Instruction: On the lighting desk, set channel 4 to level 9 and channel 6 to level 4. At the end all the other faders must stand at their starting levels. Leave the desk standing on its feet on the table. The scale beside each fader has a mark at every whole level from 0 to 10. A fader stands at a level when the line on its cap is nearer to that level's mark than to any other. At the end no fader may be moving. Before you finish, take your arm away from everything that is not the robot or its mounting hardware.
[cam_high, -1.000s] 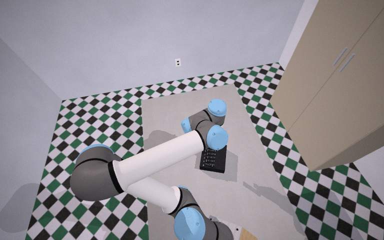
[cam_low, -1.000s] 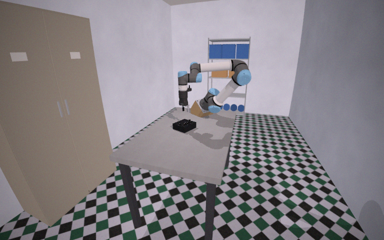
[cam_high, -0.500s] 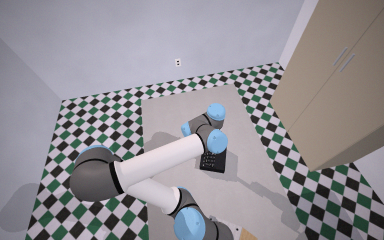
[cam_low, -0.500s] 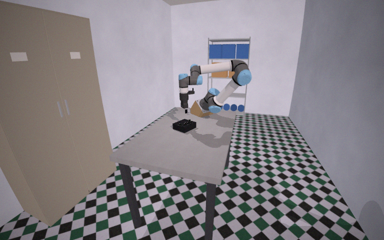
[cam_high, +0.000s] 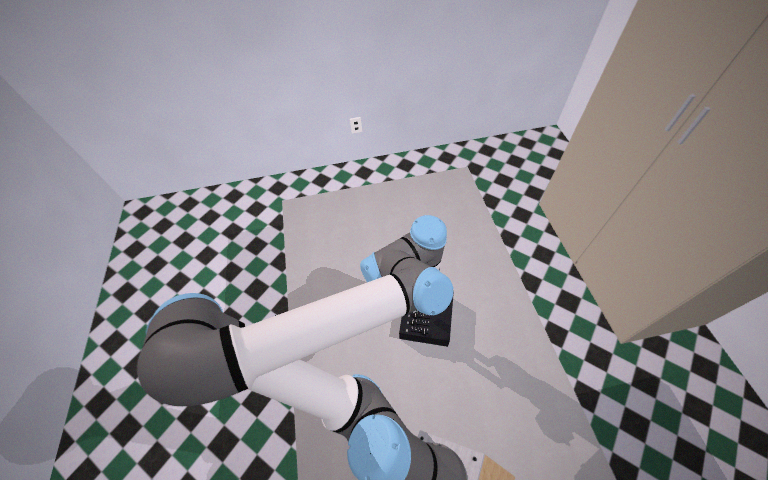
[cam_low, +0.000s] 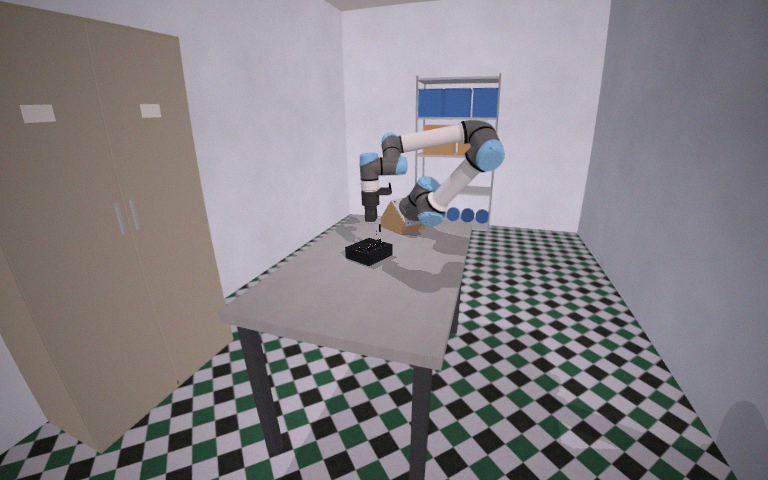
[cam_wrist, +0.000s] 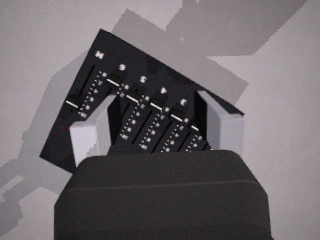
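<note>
The channel 3 cap is 7 cm below my hand, 2 cm to the right of it and 2 cm ahead of it. From my hand the other things lie so: channel 6 cap 7 cm below, 4 cm behind, 1 cm to the left; channel 2 cap 7 cm below, 4 cm ahead, 3 cm to the right; channel 5 cap 7 cm below, 2 cm behind.
</note>
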